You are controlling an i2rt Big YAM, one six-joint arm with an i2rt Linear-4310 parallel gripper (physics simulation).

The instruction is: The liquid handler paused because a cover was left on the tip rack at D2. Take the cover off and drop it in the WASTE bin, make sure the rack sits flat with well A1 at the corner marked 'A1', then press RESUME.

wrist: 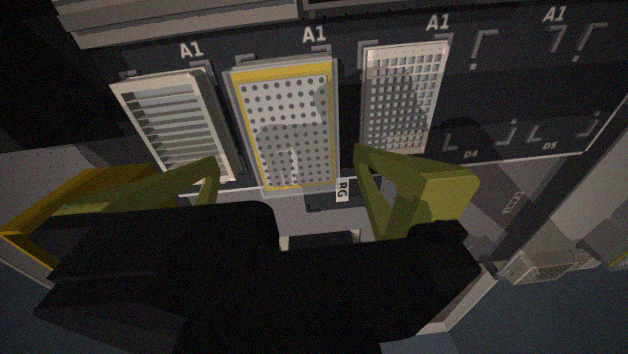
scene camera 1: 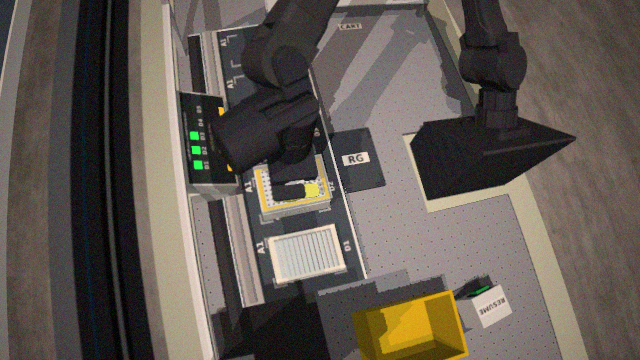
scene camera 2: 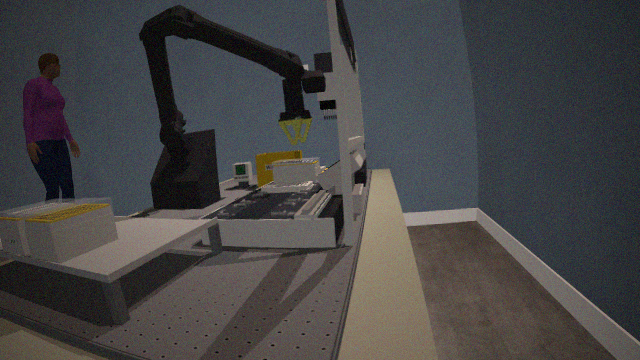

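Seen in the pictures: gripper, fingertip midpoint: (wrist: 286,157) (scene camera 1: 286,174) (scene camera 2: 299,143); arm's base, link origin: (scene camera 1: 495,130) (scene camera 2: 183,153).
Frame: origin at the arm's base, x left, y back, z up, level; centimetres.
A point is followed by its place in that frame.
Note:
The tip rack (scene camera 1: 265,192) {x 0.1, y -45.9, z -5.3 cm} (scene camera 2: 295,173) (wrist: 292,102) {x -1.4, y -44.3, z -5.3 cm} at D2 has a yellow border and a grid of holes. It looks flat in its slot, its short end toward the 'A1' mark (scene camera 1: 248,186) {x -4.2, y -48.6, z -12.4 cm} (wrist: 314,34) {x -4.2, y -48.6, z -12.3 cm}. A clear cover (wrist: 336,122) {x -4.9, y -42.1, z -5.3 cm} lies over it, with glare on top; which corner is well A1 I cannot tell. My gripper (scene camera 2: 297,142) {x -0.7, y -42.0, z -0.6 cm} (wrist: 286,157) {x -0.7, y -42.0, z -0.6 cm} is open and empty, pointing down above the rack; in scene camera 1 the arm partly hides both. The yellow WASTE bin (scene camera 1: 410,325) {x 30.9, y -24.1, z -17.0 cm} (scene camera 2: 264,170) {x 25.5, y -22.3, z -10.4 cm} (wrist: 122,172) {x 28.0, y -35.2, z -15.2 cm} stands beyond D1. The RESUME box (scene camera 1: 492,306) {x 31.7, y -10.6, z -7.1 cm} (scene camera 2: 242,171) {x 28.0, y -11.9, z -10.4 cm} has a green button.
A ribbed reservoir (scene camera 1: 306,254) {x 12.0, y -41.3, z -9.7 cm} (wrist: 175,125) {x 12.7, y -42.3, z -10.8 cm} sits at D1, a white well plate (wrist: 402,97) {x -13.1, y -41.6, z -10.9 cm} at D3. The RG pad (scene camera 1: 356,172) {x -3.4, y -25.1, z -16.9 cm} lies beside the deck. A status panel (scene camera 1: 205,150) {x -10.5, y -54.9, z -5.3 cm} and the handler's upright (scene camera 2: 345,150) {x -45.4, y -58.2, z -1.3 cm} stand along the far side. Racks (scene camera 2: 70,227) {x -71.5, y -20.8, z -7.2 cm} stand on a raised shelf (scene camera 2: 145,235) {x -59.3, y -25.8, z -11.6 cm}.

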